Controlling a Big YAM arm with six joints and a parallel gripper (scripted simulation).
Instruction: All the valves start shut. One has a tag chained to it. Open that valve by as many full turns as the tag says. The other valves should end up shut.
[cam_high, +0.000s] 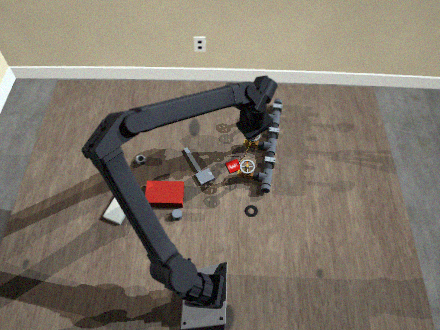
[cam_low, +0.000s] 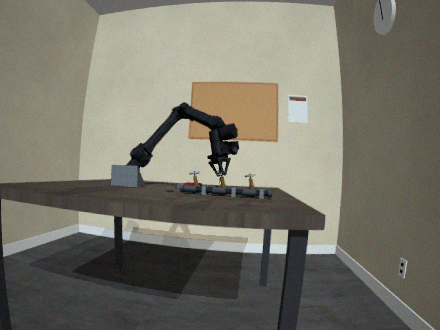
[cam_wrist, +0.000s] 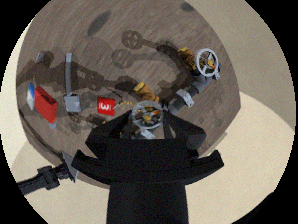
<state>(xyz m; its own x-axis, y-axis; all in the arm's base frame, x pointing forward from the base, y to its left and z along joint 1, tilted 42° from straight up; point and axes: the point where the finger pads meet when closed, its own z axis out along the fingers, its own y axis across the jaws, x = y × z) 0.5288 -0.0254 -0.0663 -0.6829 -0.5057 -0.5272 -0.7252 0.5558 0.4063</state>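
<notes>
Right now my hand is 70 mm past the red tag, 40 mm to the right of it and 90 mm above it. From my hand the other things lie so: grey hammer-like tool: 110 mm behind, 170 mm to the left, 90 mm below; then small grey cylinder: 290 mm behind, 200 mm to the left, 80 mm below; then red block: 230 mm behind, 260 mm to the left, 80 mm below.
</notes>
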